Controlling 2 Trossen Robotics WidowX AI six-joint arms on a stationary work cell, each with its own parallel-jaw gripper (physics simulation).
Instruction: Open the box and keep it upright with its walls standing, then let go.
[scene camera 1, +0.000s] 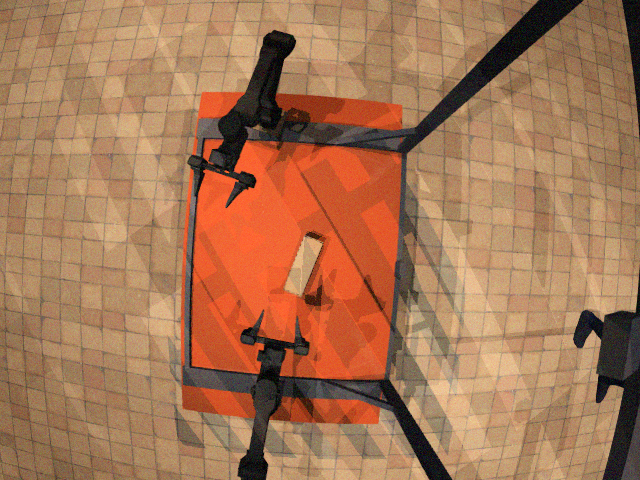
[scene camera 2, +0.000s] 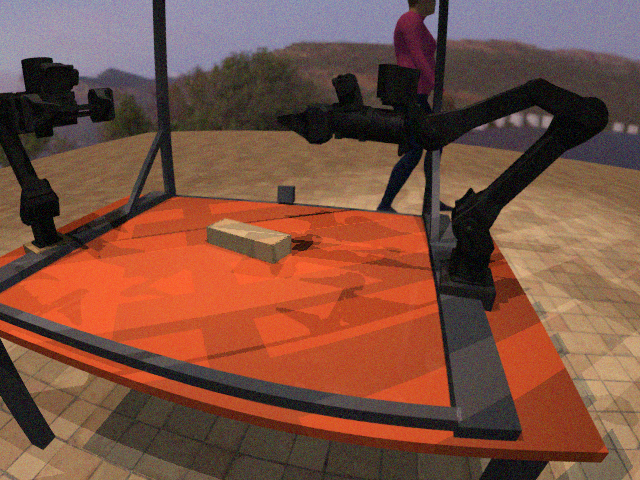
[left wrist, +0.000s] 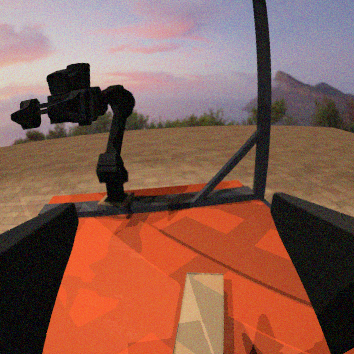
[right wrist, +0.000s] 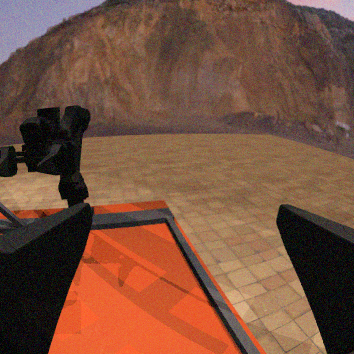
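Seen in the pictures: left gripper, between the fingertips: (scene camera 1: 280, 313) (scene camera 2: 288, 117) (left wrist: 174, 208) (right wrist: 14, 169); right gripper, between the fingertips: (scene camera 1: 210, 202) (scene camera 2: 86, 105) (left wrist: 27, 113) (right wrist: 186, 214); left arm's base, origin of its link: (scene camera 2: 467, 275); right arm's base, origin of its link: (scene camera 1: 269, 119) (scene camera 2: 47, 241) (left wrist: 115, 197).
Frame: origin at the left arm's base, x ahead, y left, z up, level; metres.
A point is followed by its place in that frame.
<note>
A long, pale tan box (scene camera 1: 303, 266) @[z 0.004, x 0.473, y -0.040 m] (scene camera 2: 248, 240) @[z 0.000, x 0.447, y 0.002 m] (left wrist: 202, 310) @[z 0.004, x 0.482, y -0.040 m] lies on the orange table (scene camera 1: 248, 227) @[z -0.038, x 0.565, y 0.173 m] (scene camera 2: 155, 299) @[z -0.038, x 0.523, y 0.223 m] (left wrist: 110, 270) @[z -0.038, x 0.627, y 0.136 m] (right wrist: 135, 310) @[z -0.038, x 0.387, y 0.190 m]. It looks closed, with a flat top and no raised walls visible. It does not show in the right wrist view. My left gripper (scene camera 1: 279, 314) @[z 0.257, x 0.354, y 0.000 m] (scene camera 2: 279, 119) @[z 0.257, x 0.354, y 0.000 m] (left wrist: 174, 208) @[z 0.257, x 0.354, y 0.000 m] is open and empty, held high above the table, apart from the box and below it in the scene camera 1 picture. My right gripper (scene camera 1: 211, 200) @[z 0.301, x 0.607, y 0.233 m] (scene camera 2: 111, 104) (right wrist: 186, 214) @[z 0.301, x 0.607, y 0.233 m] is open and empty, high above the table at the upper left in scene camera 1.
A dark grey frame (scene camera 1: 190, 268) @[z -0.019, x 0.385, y 0.351 m] (scene camera 2: 232, 382) @[z -0.018, x 0.280, y 0.351 m] (right wrist: 200, 275) @[z -0.018, x 0.317, y 0.344 m] borders the table. Tall dark posts (scene camera 2: 161, 93) @[z 0.319, x 0.934, y -0.292 m] (left wrist: 262, 100) @[z 0.293, x 0.935, y -0.298 m] rise at its corners. A small grey block (scene camera 2: 286, 194) @[z -0.004, x 0.517, y -0.357 m] shows at the back edge. A person (scene camera 2: 413, 46) in a pink top stands beyond the table.
</note>
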